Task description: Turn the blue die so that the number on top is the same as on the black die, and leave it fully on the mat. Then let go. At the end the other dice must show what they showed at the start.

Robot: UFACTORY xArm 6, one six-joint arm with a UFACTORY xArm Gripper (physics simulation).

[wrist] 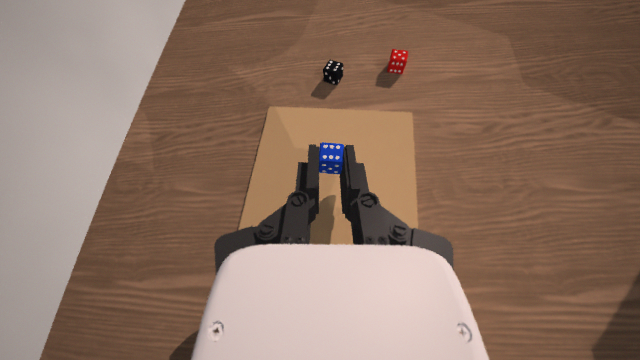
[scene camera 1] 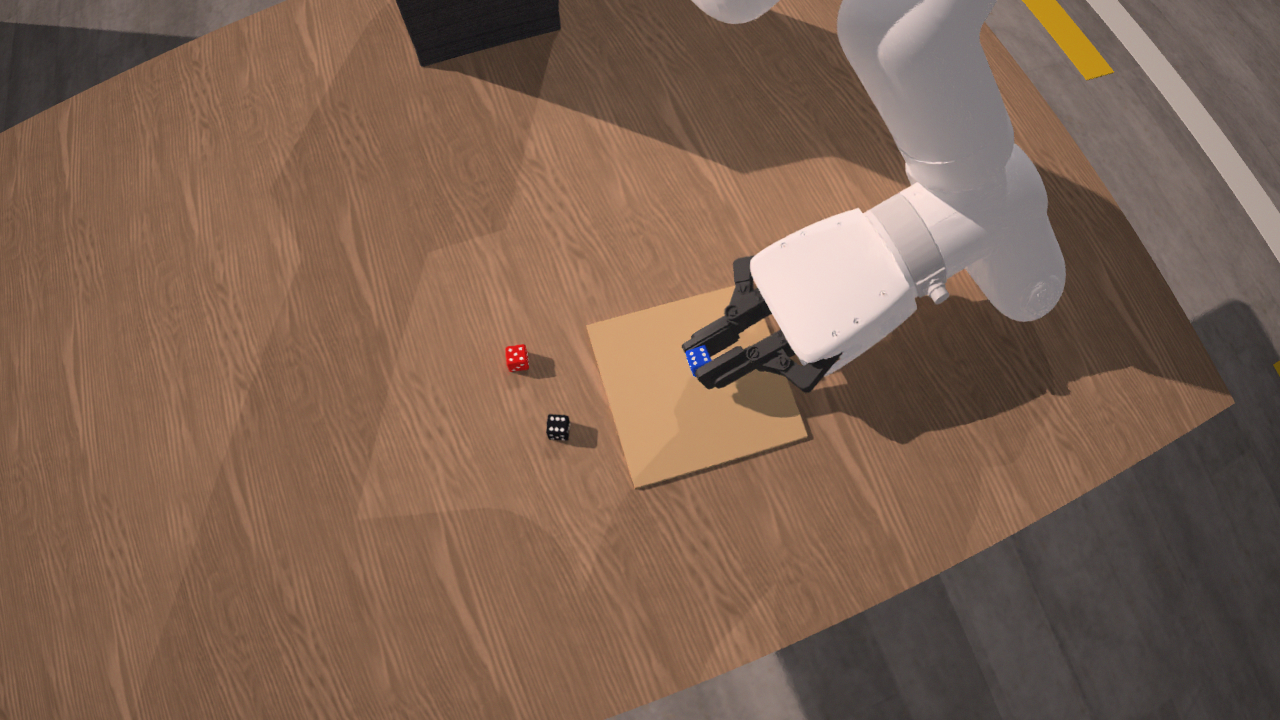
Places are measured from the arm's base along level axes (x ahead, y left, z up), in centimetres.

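Pixels of known places: gripper, fingertip midpoint: (wrist: pixel 330 159) (scene camera 1: pixel 694 368).
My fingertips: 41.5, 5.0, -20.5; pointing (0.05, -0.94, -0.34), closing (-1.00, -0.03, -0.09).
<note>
For each thing: its top centre in the pictures, then the offset to it from my fingertips, as dx, dy, dz.
- blue die at its top centre: (wrist: pixel 330 152) (scene camera 1: pixel 700 356) -0.1, +0.4, +1.8
- tan mat at its top centre: (scene camera 1: pixel 695 379) (wrist: pixel 330 175) +0.0, +0.2, -2.6
- black die at its top centre: (scene camera 1: pixel 557 424) (wrist: pixel 333 65) -0.1, -11.2, -1.4
- red die at its top centre: (scene camera 1: pixel 515 354) (wrist: pixel 399 54) -6.7, -12.3, -1.4
The blue die (scene camera 1: pixel 698 358) (wrist: pixel 331 158) is held between the fingertips of my gripper (scene camera 1: pixel 697 360) (wrist: pixel 330 159), which is shut on it. Its face with six pips points mostly up, and a side face with five pips shows in the wrist view. The die is over the tan mat (scene camera 1: pixel 653 447) (wrist: pixel 390 132); how high it is above the mat is hard to tell. The black die (scene camera 1: pixel 557 427) (wrist: pixel 333 72) lies on the table beside the mat, with six pips on top. The fingers hide the blue die's gripped sides.
The red die (scene camera 1: pixel 516 357) (wrist: pixel 398 61) lies on the table near the black die, with five pips on top. A dark box (scene camera 1: pixel 487 26) stands at the top of the scene view. The table edge runs down the left of the wrist view.
</note>
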